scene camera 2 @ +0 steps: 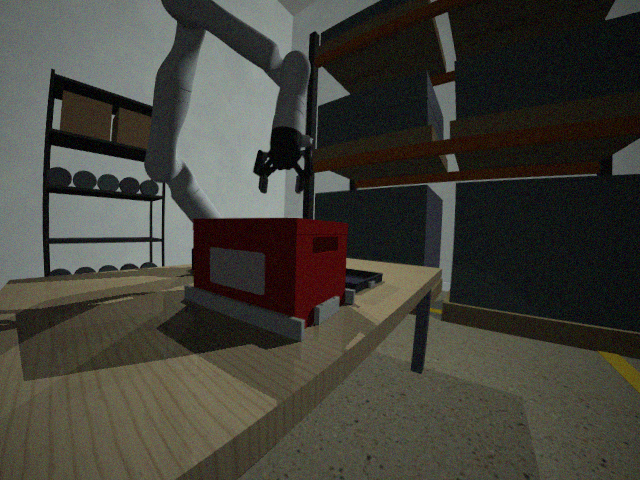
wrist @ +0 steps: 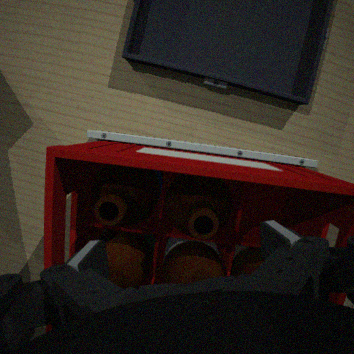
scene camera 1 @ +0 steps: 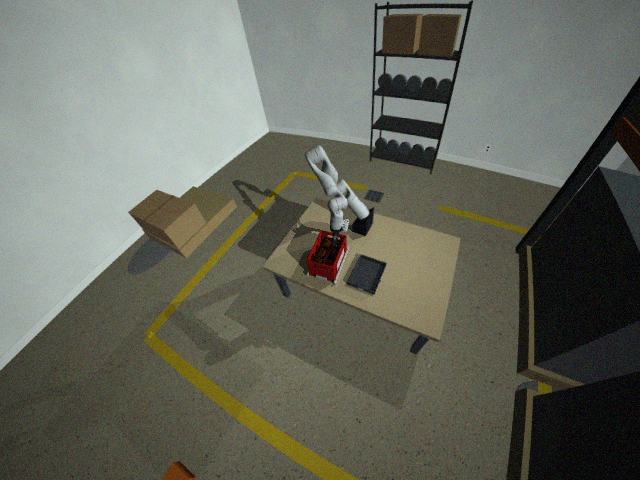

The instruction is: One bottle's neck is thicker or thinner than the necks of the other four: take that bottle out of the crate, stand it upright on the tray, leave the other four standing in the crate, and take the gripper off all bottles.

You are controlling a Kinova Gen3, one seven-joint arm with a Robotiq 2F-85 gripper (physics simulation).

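Places are measured from the arm's base along level axes (x ahead, y left, z up), in centimetres.
Where they show: gripper, fingertip midpoint: (scene camera 2: 280,192) (wrist: 183,247) (scene camera 1: 335,240); arm's base, link origin: (scene camera 1: 364,216).
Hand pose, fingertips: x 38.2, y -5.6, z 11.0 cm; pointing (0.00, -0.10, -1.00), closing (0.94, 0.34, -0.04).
Each offset is from my fingertips to the top centre of the thing. Level surfaces: height alone.
A red crate {dx +2.9, dy -5.3, dz -6.9 cm} (scene camera 1: 321,271) (scene camera 2: 248,235) (wrist: 125,161) stands on the table and holds brown bottles. In the wrist view, two far-row bottles show round mouths, a left one {dx -6.1, dy -1.9, dz -8.1 cm} (wrist: 121,215) and a middle one {dx +2.1, dy -1.1, dz -8.1 cm} (wrist: 215,228). Three nearer bottles, a left one {dx -5.1, dy -10.3, dz -8.1 cm} (wrist: 126,261), a middle one {dx +3.7, dy -10.0, dz -8.1 cm} (wrist: 194,265) and a right one {dx +11.9, dy -8.5, dz -8.1 cm} (wrist: 246,260), show partly; their necks are hidden behind the gripper. Which neck differs, I cannot tell. My gripper (scene camera 1: 336,240) (scene camera 2: 280,191) (wrist: 183,247) is open and empty above the crate. The dark tray (scene camera 1: 366,273) (scene camera 2: 364,279) (wrist: 220,40) beside the crate bears no bottle.
The wooden table {dz -24.4 cm} (scene camera 1: 413,268) (scene camera 2: 155,413) (wrist: 60,75) carries the crate, the tray and the arm's black base (scene camera 1: 363,223). Light strips (scene camera 2: 242,312) (wrist: 200,148) run along the crate's foot. Cardboard boxes (scene camera 1: 173,222) and a shelf unit (scene camera 1: 372,103) (scene camera 2: 46,206) stand away from the table.
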